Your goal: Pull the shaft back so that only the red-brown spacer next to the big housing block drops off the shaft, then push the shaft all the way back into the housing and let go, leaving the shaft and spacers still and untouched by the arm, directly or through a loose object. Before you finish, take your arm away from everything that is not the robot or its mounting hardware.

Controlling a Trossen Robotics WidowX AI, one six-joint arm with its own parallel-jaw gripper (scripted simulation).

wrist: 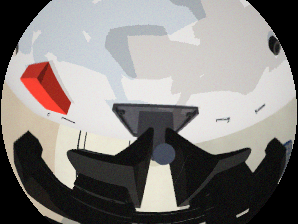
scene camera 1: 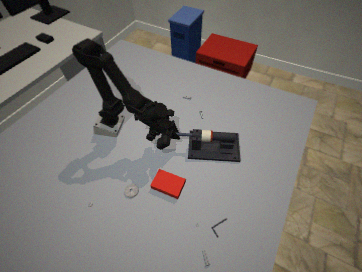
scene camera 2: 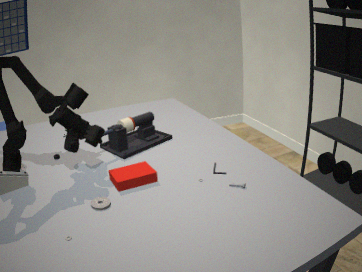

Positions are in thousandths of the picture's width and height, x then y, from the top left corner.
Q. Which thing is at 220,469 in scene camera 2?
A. The gripper.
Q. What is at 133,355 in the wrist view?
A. A flat red block.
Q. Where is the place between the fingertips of the gripper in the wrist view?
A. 535,587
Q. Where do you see a flat red block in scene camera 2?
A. At 344,656
